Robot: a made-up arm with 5 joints.
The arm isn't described. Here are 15 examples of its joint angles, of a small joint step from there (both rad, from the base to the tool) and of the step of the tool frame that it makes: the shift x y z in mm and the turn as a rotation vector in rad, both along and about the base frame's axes.
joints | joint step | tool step
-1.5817 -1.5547 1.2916 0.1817 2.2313 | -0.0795 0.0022 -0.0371 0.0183 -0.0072 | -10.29 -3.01 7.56 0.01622 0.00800 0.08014
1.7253 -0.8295 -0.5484 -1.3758 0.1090 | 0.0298 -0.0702 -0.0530 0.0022 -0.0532 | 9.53 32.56 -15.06 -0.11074 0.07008 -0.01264
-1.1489 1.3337 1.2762 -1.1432 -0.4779 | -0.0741 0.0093 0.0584 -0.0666 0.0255 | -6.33 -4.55 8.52 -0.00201 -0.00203 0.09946
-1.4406 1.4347 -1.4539 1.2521 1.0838 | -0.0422 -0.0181 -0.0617 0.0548 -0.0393 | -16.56 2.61 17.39 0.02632 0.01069 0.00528
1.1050 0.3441 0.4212 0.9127 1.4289 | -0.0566 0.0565 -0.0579 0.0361 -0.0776 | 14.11 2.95 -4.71 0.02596 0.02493 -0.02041
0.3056 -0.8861 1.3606 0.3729 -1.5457 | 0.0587 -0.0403 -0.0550 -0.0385 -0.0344 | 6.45 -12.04 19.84 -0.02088 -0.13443 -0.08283
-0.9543 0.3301 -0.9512 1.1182 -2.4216 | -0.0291 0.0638 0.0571 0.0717 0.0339 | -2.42 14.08 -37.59 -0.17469 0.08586 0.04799
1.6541 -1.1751 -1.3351 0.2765 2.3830 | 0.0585 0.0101 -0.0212 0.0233 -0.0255 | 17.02 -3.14 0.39 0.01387 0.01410 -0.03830
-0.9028 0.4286 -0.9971 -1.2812 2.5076 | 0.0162 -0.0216 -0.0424 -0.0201 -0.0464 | -7.25 -15.31 8.59 0.05642 -0.06403 0.02785
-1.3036 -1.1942 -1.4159 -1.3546 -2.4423 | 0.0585 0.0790 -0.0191 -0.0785 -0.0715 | -12.79 19.22 17.90 0.00372 -0.05148 -0.11137
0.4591 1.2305 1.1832 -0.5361 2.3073 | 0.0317 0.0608 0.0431 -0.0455 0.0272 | -14.61 6.29 5.47 0.03468 0.04783 -0.00601
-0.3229 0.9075 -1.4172 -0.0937 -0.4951 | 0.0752 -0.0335 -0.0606 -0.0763 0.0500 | -11.54 -34.13 30.30 0.01086 -0.17443 -0.10682
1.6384 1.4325 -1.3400 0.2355 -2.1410 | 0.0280 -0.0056 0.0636 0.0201 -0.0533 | -12.33 4.11 -15.70 0.07377 -0.05597 -0.04711
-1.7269 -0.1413 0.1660 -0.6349 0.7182 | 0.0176 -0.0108 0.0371 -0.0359 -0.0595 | 5.46 -1.33 -3.65 0.00236 0.04948 0.01673
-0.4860 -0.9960 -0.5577 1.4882 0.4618 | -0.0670 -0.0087 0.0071 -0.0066 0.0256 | -1.88 -0.37 -0.23 -0.01810 -0.01980 0.06522
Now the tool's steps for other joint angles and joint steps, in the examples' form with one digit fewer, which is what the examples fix.
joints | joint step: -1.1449 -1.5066 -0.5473 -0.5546 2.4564 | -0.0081 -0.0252 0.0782 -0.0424 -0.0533
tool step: 5.1 5.7 1.3 -0.0284 -0.0374 0.0354
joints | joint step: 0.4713 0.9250 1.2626 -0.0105 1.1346 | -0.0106 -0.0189 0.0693 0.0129 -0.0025
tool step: -11.5 6.2 11.2 0.0271 0.0572 0.0086
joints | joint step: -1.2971 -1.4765 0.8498 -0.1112 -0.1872 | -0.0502 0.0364 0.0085 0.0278 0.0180
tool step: -1.7 11.4 -5.7 -0.0739 0.0046 0.0386
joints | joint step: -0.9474 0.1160 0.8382 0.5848 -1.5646 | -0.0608 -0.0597 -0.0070 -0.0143 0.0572
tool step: -6.4 12.4 11.0 0.0649 -0.0487 0.1178
